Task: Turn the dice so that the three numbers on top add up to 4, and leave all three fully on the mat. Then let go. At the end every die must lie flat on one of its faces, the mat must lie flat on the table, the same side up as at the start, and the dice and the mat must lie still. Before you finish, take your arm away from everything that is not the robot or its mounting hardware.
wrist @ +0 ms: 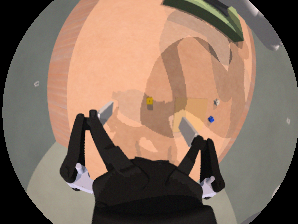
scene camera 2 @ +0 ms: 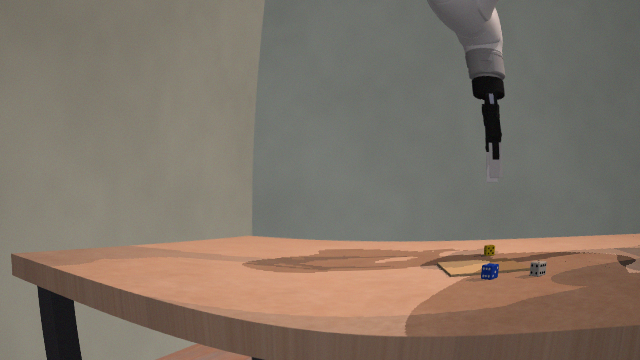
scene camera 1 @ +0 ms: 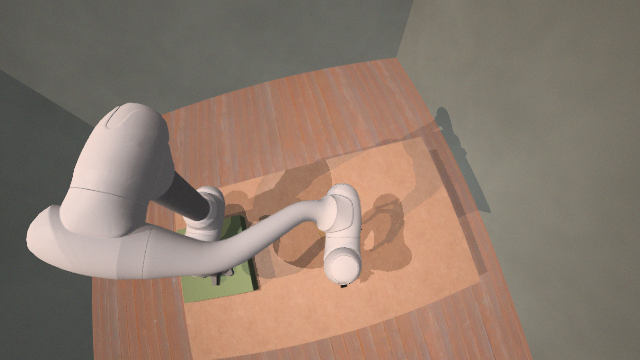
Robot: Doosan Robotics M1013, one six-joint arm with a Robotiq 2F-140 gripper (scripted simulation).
Labels:
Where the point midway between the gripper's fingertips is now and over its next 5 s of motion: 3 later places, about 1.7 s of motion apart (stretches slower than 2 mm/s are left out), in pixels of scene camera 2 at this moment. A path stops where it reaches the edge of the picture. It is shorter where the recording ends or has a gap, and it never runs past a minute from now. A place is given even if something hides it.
My gripper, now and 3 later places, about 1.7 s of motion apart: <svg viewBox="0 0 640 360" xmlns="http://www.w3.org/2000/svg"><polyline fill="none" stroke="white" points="493,180 496,228 542,236 496,218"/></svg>

